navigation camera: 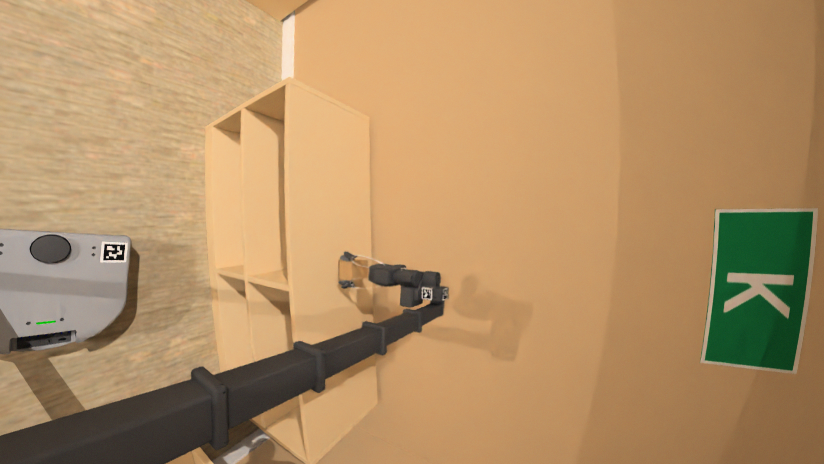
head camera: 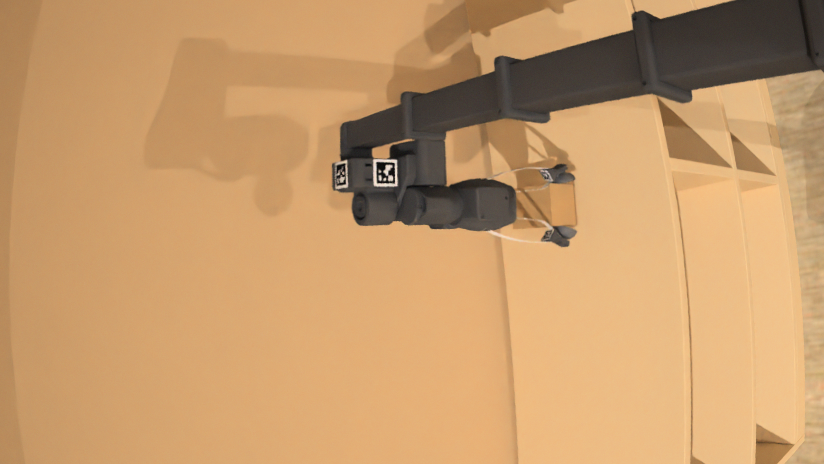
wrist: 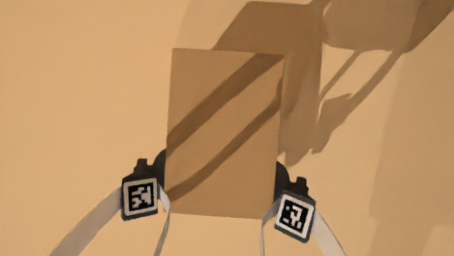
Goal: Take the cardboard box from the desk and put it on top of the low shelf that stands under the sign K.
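Seen in the pictures: gripper, fingertip midpoint: (navigation camera: 340,269) (head camera: 571,205) (wrist: 220,173); robot's base, origin of the base link: (navigation camera: 52,247).
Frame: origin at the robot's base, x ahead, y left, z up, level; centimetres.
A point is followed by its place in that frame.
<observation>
The brown cardboard box (head camera: 563,202) @(x -2.5, y -62.0, z 66.1 cm) (navigation camera: 348,273) @(x -3.0, y -62.0, z 67.5 cm) (wrist: 225,115) @(x -2.0, y -67.6, z 68.3 cm) is between the two fingers of my gripper (head camera: 562,204) @(x -2.0, y -62.9, z 63.1 cm) (navigation camera: 347,269) @(x -2.0, y -62.9, z 63.1 cm) (wrist: 220,173) @(x -2.0, y -62.9, z 63.1 cm), which is shut on its sides. The box is upright over the top of the low shelf (head camera: 593,317) @(x 14.9, y -60.3, z 61.0 cm) (navigation camera: 328,190) @(x 23.5, y -57.0, z 61.1 cm), near its back edge by the wall. Whether its underside touches the shelf top cannot be told. The green sign K (navigation camera: 755,242) @(x 10.4, y -83.9, z 173.6 cm) is on the wall, at the right of the navigation view. The desk does not show clearly.
My extended arm (head camera: 576,74) @(x -10.0, y -30.2, z 98.8 cm) (navigation camera: 259,368) @(x -8.3, y -16.5, z 97.1 cm) crosses over the shelf. The wall (head camera: 288,317) @(x 12.8, y -83.7, z 99.5 cm) (navigation camera: 490,172) @(x 31.4, y -80.8, z 107.4 cm) rises behind the shelf, close to the wrist. Open compartments (head camera: 717,288) @(x 13.1, y -50.3, z 34.5 cm) (navigation camera: 262,190) @(x 24.2, y -49.1, z 34.5 cm) face the floor (navigation camera: 144,115) @(x 49.2, y -17.5, z 0.0 cm). My grey base (navigation camera: 74,288) @(x -10.4, y -5.1, z 16.0 cm) stands in front of the shelf.
</observation>
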